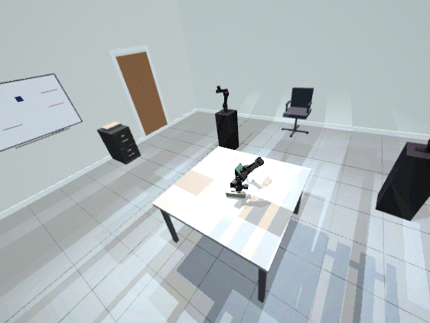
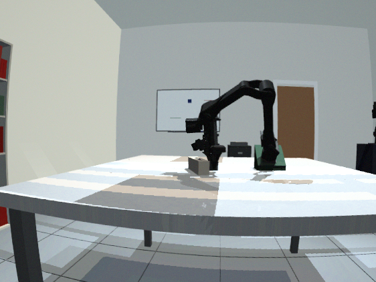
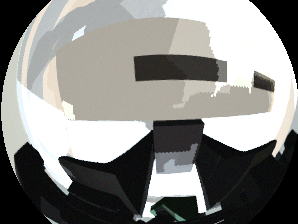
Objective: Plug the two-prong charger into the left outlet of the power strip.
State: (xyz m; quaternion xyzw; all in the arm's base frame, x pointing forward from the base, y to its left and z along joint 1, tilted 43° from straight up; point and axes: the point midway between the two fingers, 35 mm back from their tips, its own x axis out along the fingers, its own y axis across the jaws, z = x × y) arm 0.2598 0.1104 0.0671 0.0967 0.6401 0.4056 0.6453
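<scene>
Now: gripper tip 2 cm short of the dark grey charger, 1 cm to the right of it and 1 cm below it.
</scene>
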